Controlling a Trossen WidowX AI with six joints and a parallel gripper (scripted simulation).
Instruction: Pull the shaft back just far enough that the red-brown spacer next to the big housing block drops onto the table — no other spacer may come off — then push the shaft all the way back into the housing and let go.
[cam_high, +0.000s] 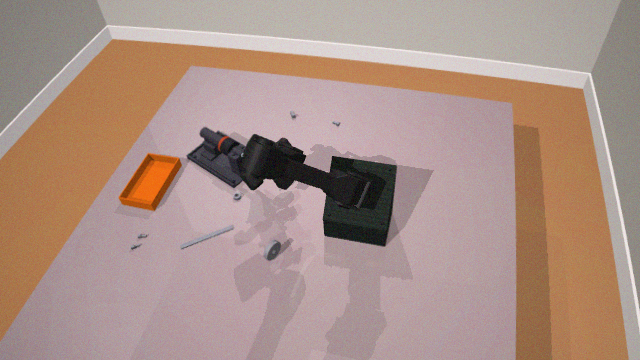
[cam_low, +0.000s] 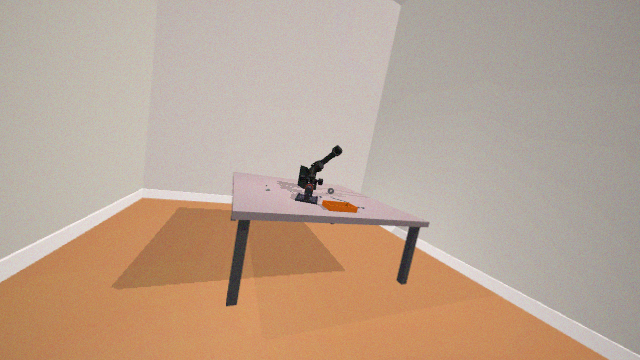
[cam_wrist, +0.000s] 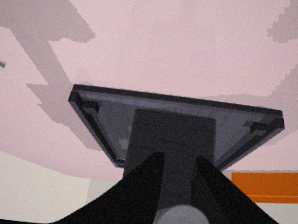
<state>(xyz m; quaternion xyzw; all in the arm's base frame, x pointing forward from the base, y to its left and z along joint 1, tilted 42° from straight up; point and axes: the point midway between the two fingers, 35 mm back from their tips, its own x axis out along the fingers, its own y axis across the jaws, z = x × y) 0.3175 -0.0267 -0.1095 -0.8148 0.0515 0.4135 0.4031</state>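
The grey shaft is 50 mm ahead of my gripper tip, 20 mm to the right of it and 20 mm above it. The rest, counted from my gripper tip: orange tray: 350 mm ahead, 90 mm to the left, 50 mm below; then red-brown spacer: 130 mm ahead, 60 mm to the right, 20 mm above; then small pin: 70 mm behind, 140 mm to the right, 50 mm below.
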